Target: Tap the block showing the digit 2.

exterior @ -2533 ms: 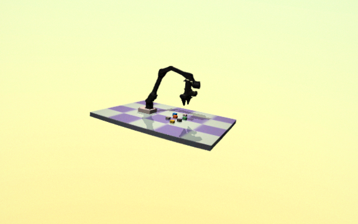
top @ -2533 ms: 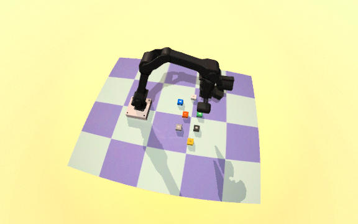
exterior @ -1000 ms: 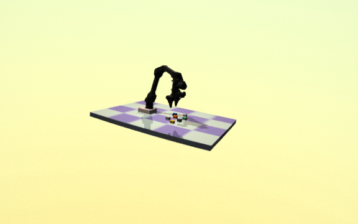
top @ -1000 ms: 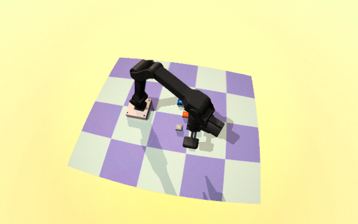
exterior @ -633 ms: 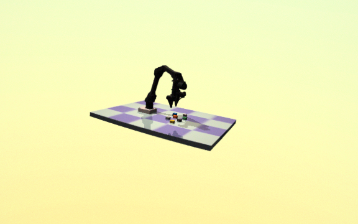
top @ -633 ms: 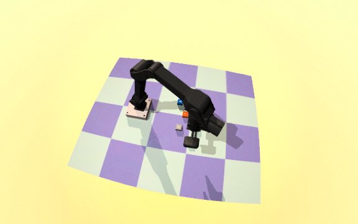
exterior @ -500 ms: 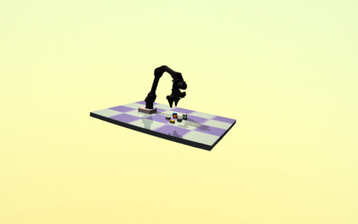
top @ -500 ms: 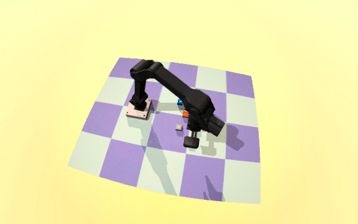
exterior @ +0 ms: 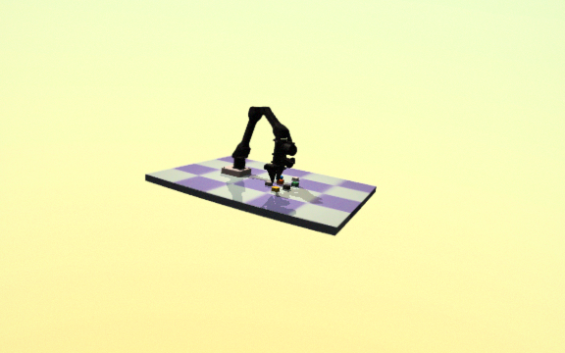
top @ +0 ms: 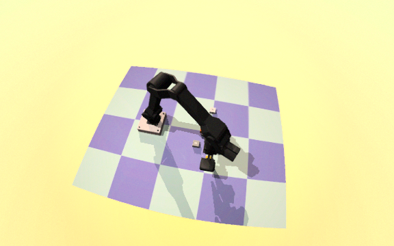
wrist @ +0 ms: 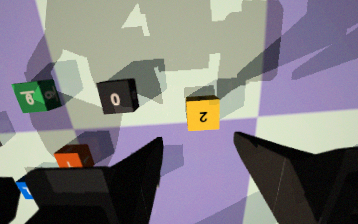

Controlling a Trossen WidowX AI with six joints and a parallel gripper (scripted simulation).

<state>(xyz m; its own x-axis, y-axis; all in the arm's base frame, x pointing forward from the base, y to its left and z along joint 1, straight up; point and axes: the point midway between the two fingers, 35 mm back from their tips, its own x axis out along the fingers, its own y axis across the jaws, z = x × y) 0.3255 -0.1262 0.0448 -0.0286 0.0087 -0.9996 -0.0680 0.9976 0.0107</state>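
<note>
Now: the yellow block 1 cm ahead of my gripper tip, 1 cm to the right of it and 4 cm below it. From my gripper tip the other things lie so: orange block 5 cm behind, 15 cm to the left, 4 cm below; green block 3 cm ahead, 17 cm to the left, 4 cm below; grey block 7 cm behind, 6 cm to the left, 4 cm below.
</note>
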